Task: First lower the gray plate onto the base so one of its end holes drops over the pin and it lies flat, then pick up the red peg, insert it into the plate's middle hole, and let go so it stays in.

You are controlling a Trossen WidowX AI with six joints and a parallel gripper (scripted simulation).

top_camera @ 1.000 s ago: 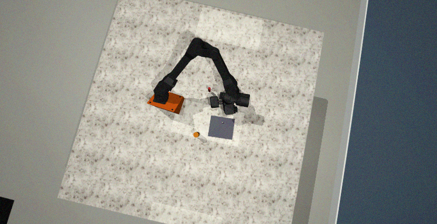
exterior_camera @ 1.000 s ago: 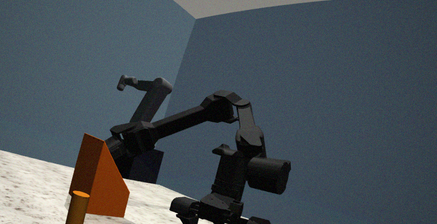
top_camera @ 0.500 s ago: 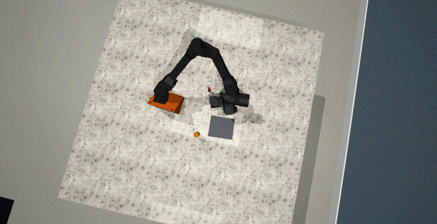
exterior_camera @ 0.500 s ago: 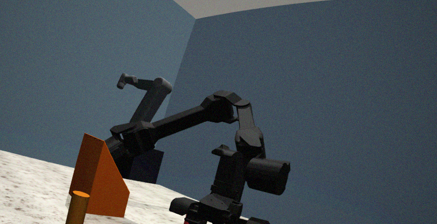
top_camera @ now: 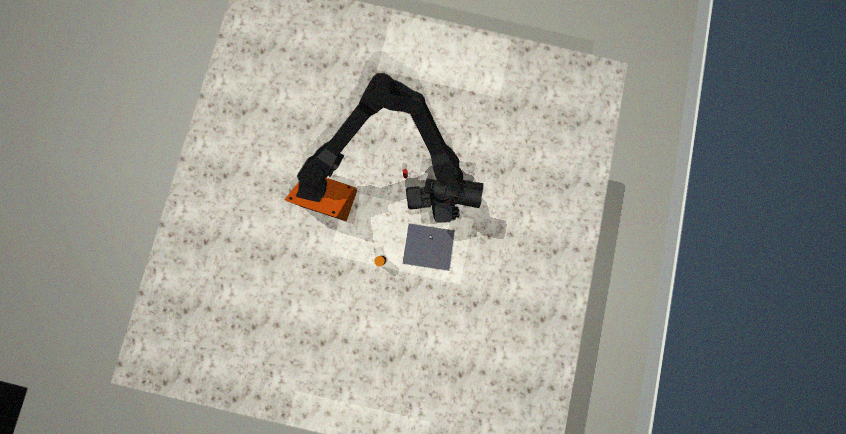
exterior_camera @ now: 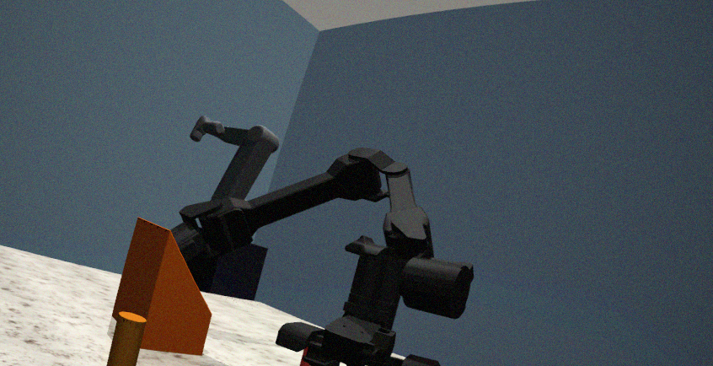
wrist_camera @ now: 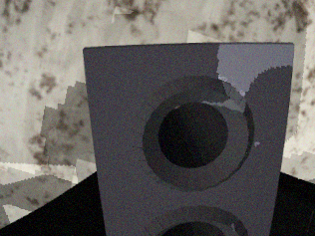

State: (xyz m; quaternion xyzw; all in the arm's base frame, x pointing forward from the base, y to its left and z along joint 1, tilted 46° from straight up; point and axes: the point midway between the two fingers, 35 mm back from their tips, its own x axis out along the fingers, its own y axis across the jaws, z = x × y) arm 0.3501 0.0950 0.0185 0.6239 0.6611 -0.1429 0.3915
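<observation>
The base lies 1 cm ahead of my gripper tip and 13 cm to the right of it. The rest, counted from my gripper tip: small orange cylinder (12 cm behind, 22 cm to the right, 3 cm above); red peg (11 cm behind, 5 cm to the left, 3 cm above); gray plate (3 cm above).
</observation>
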